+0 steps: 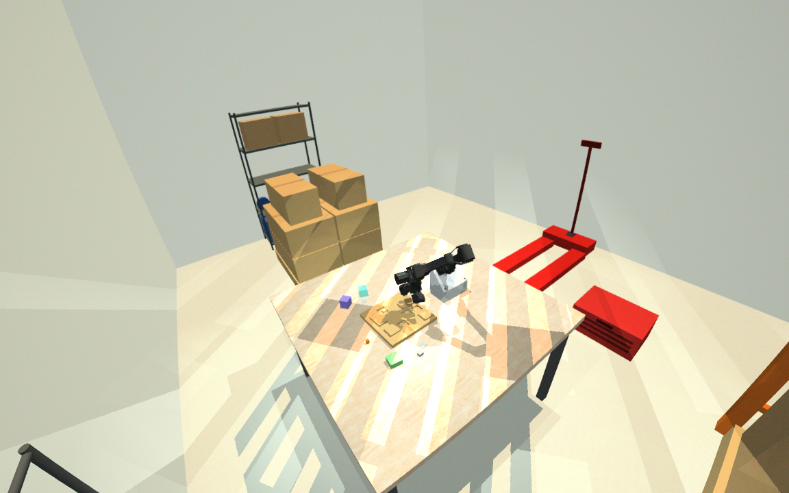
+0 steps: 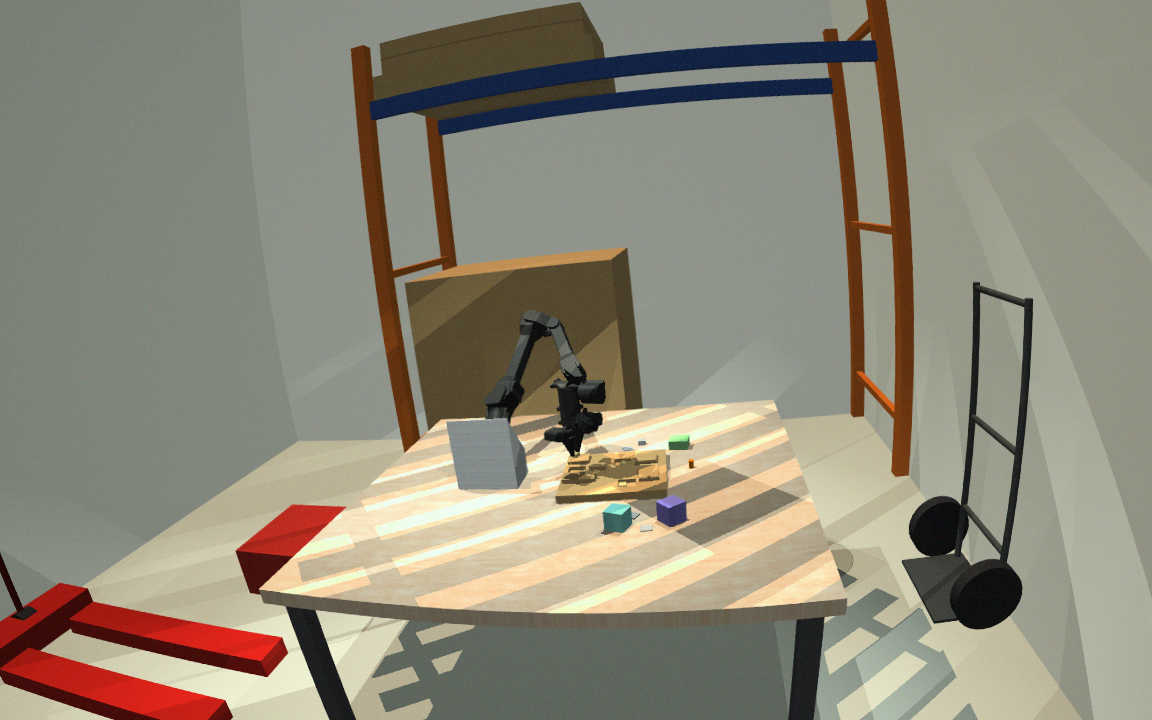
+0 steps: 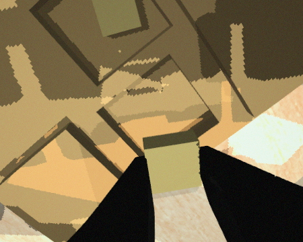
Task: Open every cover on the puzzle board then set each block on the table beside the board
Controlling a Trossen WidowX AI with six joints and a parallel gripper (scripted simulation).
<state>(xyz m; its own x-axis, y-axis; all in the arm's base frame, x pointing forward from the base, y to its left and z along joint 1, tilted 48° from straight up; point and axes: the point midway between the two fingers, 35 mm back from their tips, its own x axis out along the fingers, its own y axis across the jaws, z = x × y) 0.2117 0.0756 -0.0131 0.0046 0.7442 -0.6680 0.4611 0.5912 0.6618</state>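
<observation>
Now: gripper tip 10 cm short of the wooden puzzle board, 1 cm to the left of it and 5 cm above it. The rest, counted from my gripper tip: tiny orange piece: 33 cm ahead, 2 cm to the left, 6 cm below; small grey piece: 17 cm ahead, 24 cm to the left, 6 cm below; green block: 29 cm ahead, 20 cm to the left, 6 cm below.
</observation>
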